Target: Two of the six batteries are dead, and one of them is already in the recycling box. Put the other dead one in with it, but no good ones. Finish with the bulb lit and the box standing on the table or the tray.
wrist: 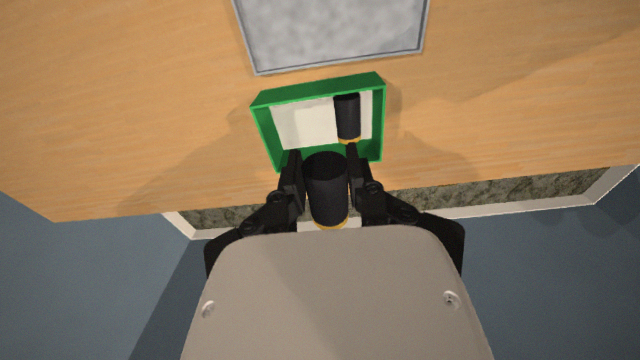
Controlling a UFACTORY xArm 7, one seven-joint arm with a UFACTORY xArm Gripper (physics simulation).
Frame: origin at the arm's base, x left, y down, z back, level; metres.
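Seen in the pictures: gripper, fingertip midpoint: (324, 160).
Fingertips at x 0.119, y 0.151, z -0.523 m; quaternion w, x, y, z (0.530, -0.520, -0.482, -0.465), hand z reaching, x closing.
Note:
Pixels of each thing's top centre, then the offset from my fingertips to it. "*": a spot on its surface instead. Level surfaces: height alone.
- green recycling box, middle of its top: (321, 136) dx +0.027, dy +0.088, dz -0.009 m
- grey tray, surface spot: (340, 62) * dx -0.037, dy +0.136, dz +0.029 m
- wooden table, its level: dy +0.148 m
My gripper (324, 160) is shut on a black battery (326, 192) with a yellow-orange end band; its dark end points away from the gripper's body. The held battery is above the near side of the green recycling box (320, 90), overlapping its near wall in view. The box stands upright on the wooden table, with a pale floor inside. Another black battery (347, 117) with a yellow-orange end lies inside the box at its right side. The bulb does not show.
A grey tray (340, 63) with a raised rim lies on the wooden table (150, 100) just beyond the box. The table's near edge runs behind the gripper, with a stone-coloured strip framed in white (525, 206) and blue-grey floor past it.

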